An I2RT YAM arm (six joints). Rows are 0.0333 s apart.
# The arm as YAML. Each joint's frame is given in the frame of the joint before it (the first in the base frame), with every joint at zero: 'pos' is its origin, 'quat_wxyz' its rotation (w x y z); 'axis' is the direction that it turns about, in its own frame. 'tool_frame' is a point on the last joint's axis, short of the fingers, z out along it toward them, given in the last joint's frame.
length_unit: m
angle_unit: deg
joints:
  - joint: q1
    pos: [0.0, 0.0, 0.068]
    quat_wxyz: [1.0, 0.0, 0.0, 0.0]
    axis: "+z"
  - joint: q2
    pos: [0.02, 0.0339, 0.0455]
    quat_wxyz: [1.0, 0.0, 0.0, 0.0]
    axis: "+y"
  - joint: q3
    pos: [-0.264, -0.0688, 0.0]
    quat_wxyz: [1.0, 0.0, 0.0, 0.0]
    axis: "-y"
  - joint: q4
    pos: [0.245, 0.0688, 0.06]
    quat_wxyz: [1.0, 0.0, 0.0, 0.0]
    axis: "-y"
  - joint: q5
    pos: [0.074, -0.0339, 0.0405]
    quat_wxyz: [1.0, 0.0, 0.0, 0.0]
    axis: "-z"
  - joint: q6
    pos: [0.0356, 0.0, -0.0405]
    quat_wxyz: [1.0, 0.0, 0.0, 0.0]
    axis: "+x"
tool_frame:
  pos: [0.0, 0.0, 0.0]
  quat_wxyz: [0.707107, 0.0, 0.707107, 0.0]
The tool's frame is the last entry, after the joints.
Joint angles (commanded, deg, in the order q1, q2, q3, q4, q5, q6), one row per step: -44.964 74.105 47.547 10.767 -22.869 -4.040; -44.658 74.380 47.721 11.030 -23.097 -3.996; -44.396 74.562 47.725 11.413 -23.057 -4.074; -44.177 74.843 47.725 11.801 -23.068 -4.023; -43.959 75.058 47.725 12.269 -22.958 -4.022; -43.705 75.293 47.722 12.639 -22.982 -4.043; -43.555 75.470 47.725 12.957 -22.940 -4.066; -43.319 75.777 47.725 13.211 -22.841 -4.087; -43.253 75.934 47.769 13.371 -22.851 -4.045; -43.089 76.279 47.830 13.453 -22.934 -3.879; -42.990 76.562 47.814 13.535 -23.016 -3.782; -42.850 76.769 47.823 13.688 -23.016 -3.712; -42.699 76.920 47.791 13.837 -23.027 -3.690; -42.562 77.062 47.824 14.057 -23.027 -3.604
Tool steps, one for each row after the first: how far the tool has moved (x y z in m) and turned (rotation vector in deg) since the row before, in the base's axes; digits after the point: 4 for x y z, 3 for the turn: 0.0020 0.0005 0.0002 -0.031 -0.174 0.515; 0.0014 0.0005 -0.0002 -0.222 -0.112 0.243; 0.0015 0.0001 -0.0007 -0.026 -0.096 0.217; 0.0013 0.0002 -0.0002 -0.196 -0.162 0.112; 0.0015 0.0004 -0.0005 -0.106 -0.093 0.282; 0.0010 0.0001 -0.0003 -0.128 -0.089 0.115; 0.0015 0.0002 -0.0011 -0.001 0.063 0.145; 0.0007 -0.0001 -0.0002 0.008 -0.050 0.066; 0.0014 -0.0001 -0.0012 0.306 0.079 0.205; 0.0010 -0.0001 -0.0014 0.253 0.113 0.155; 0.0010 0.0001 -0.0007 0.095 0.011 0.123; 0.0009 0.0003 -0.0007 0.045 0.016 0.156; 0.0009 0.0002 -0.0001 0.004 -0.109 0.116
